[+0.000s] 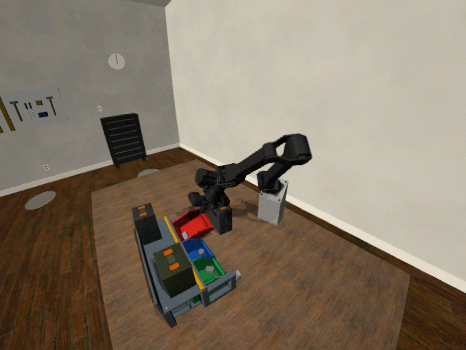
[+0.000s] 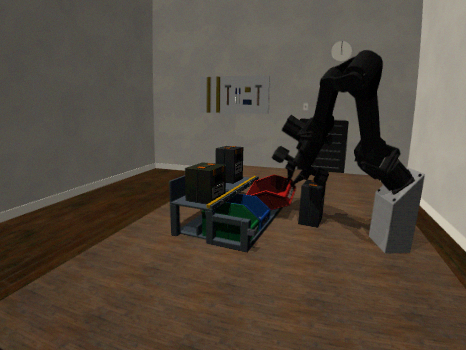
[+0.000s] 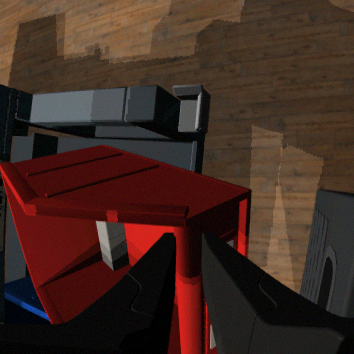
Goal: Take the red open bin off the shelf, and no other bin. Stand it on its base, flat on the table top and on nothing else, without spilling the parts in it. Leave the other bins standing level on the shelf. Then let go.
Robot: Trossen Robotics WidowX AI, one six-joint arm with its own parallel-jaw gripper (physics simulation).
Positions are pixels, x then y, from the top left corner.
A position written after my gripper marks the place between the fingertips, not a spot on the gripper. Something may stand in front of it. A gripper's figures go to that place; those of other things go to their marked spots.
Scene:
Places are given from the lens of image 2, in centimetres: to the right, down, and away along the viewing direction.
my gripper [image 2: 289, 184]: 19, 3, 95
green bin [image 2: 231, 209]: 0, 10, 85

